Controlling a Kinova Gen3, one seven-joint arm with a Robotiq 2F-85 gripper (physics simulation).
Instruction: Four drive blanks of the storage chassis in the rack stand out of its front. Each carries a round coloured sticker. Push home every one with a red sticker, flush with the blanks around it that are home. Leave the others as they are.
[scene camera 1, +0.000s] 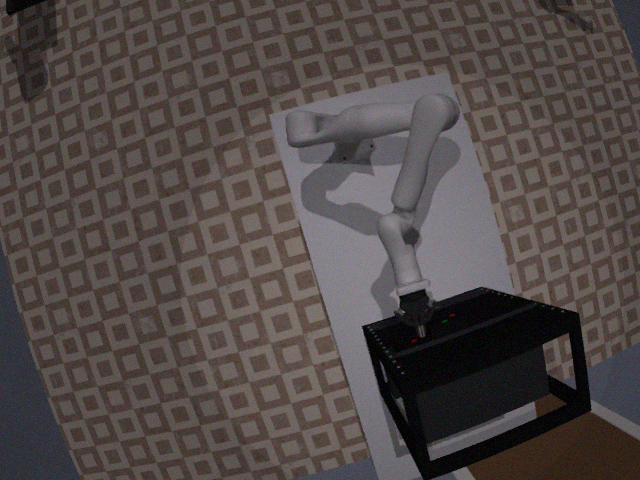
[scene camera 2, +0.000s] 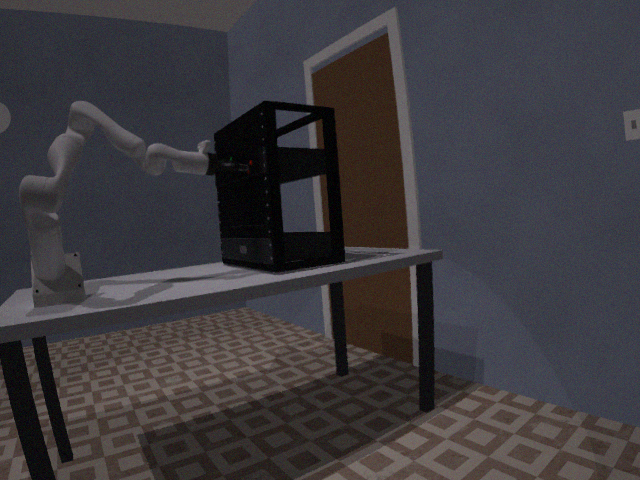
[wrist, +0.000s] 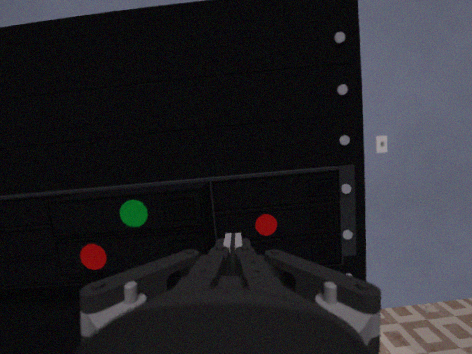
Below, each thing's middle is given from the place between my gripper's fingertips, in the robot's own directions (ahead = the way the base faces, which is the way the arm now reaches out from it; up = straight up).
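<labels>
There is the black rack (scene camera 1: 482, 356), and I am measuring my gripper from it. My gripper is 80 mm above the rack, while it is also 130 mm to the right of it and 130 mm short of it.
</labels>
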